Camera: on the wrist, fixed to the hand. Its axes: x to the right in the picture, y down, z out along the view.
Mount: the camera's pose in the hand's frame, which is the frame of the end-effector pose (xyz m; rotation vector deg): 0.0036 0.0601 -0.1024 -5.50 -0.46 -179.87
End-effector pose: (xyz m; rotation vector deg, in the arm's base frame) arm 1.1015 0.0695 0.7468 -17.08 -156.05 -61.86
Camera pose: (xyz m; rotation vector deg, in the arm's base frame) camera 1.1245 0.0420 0.8601 -134.64 13.25 18.54
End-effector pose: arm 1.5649 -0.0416 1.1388 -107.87 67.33 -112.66
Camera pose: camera 1.4485 -0.0423 1.1150 51.38 78.77 9.61
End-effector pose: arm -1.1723 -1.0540 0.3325 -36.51 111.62 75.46
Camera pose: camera -1.2454 -1.1275 0.3906 -105.15 -36.20 -44.51
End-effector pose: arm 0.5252 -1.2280 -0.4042 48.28 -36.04 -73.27
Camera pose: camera 0.6420 -1.2079 -0.4124 -34.84 -52.75 92.73
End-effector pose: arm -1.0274 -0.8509 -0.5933 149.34 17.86 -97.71
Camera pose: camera -0.9229 -0.8972 -0.5609 13.85 -116.67 0.68
